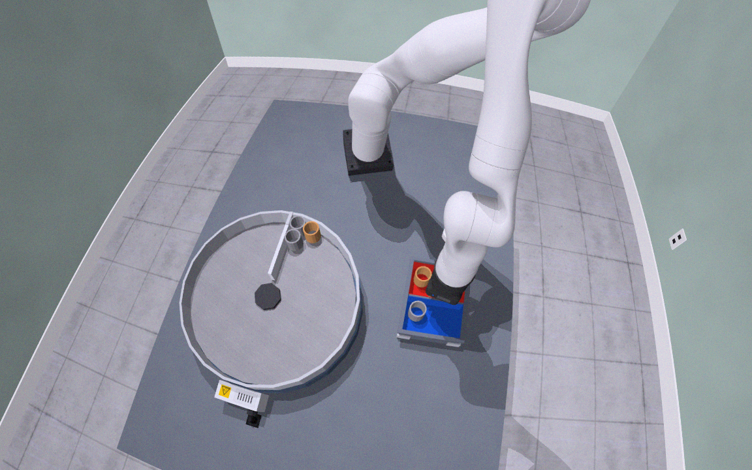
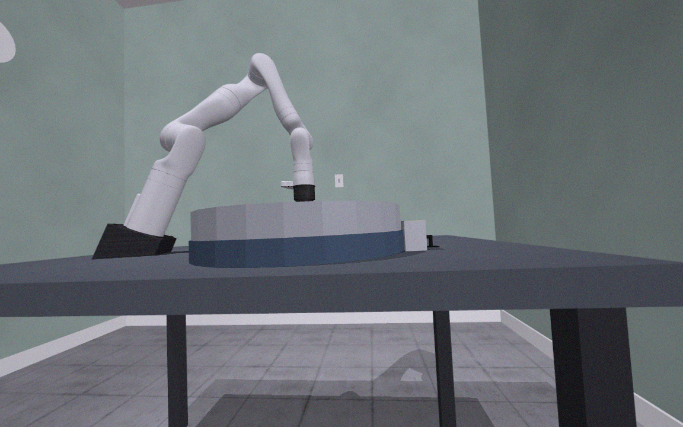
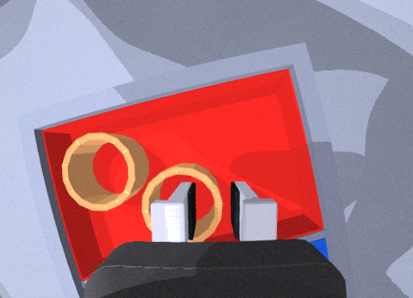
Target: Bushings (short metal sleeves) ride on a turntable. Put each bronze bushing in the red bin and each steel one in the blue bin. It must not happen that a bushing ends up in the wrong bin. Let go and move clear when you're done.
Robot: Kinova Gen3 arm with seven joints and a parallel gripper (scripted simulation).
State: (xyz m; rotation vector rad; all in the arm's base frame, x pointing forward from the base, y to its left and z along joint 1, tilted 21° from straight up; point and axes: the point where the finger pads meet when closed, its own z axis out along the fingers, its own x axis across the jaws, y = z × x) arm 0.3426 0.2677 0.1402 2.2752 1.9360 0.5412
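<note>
Now: the grey tray 3 cm ahead of my hand, 1 cm to the right of it and 2 cm below it. Also, from my hand: turntable (14 cm ahead, 38 cm to the right, 1 cm above).
</note>
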